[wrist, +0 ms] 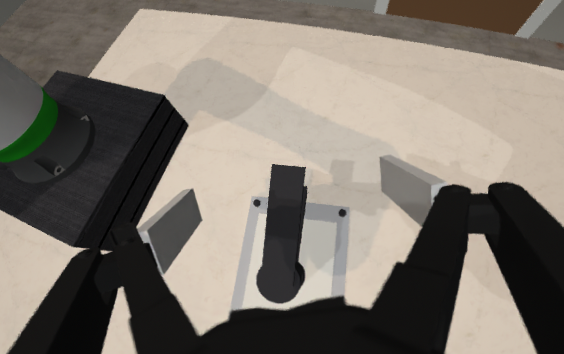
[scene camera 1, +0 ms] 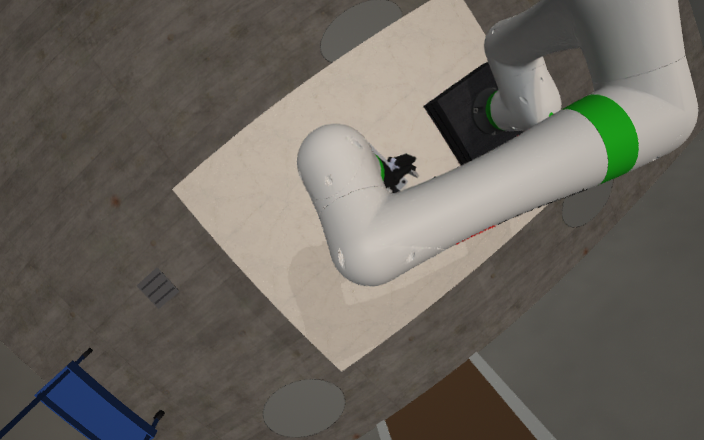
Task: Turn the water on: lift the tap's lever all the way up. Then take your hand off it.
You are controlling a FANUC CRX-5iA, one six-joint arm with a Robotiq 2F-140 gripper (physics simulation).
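Frame: origin at the arm's base, x ahead, y up, z right, level; millimetres.
Seen in the pictures: gripper, between the fingertips: (wrist: pixel 287 189); arm's base, origin of its link: (wrist: pixel 56 145) (scene camera 1: pixel 491 111).
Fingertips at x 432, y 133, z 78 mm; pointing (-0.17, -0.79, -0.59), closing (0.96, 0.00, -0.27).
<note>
Pixels of each thing's middle, then the offset from my fingertips to it. "spot": a spot on its surface instead. Level surfaces: height alone.
- tap's dark lever, middle of its body: (wrist: pixel 282 225) dx -9, dy -70, dz +16 mm
- pale plate with a grey border, a spot on its surface: (wrist: pixel 341 255) spot: dx +67, dy -233, dz +27 mm
- pale table top, height of its surface: dy -240 mm
The tap's dark lever (wrist: pixel 285 220) shows in the wrist view as a long bar running up the picture from a rounded end. It stands over a pale plate with a grey border (wrist: pixel 341 255) and dark screw heads at two corners. My gripper (wrist: pixel 287 189) (scene camera 1: pixel 409 173) is open wide, with one grey finger pad to the left of the lever and one to the right, both apart from it. The lever's exact tilt is hard to tell from this angle. In the scene view the tap does not show; the arm covers that area.
The pale table top (scene camera 1: pixel 249 207) (wrist: pixel 425 75) carries the black base block (scene camera 1: pixel 456 119) (wrist: pixel 115 110) of the arm. The arm's long forearm (scene camera 1: pixel 493 181) crosses over the table. A blue cart (scene camera 1: pixel 96 402) stands on the floor at the lower left of the scene view.
</note>
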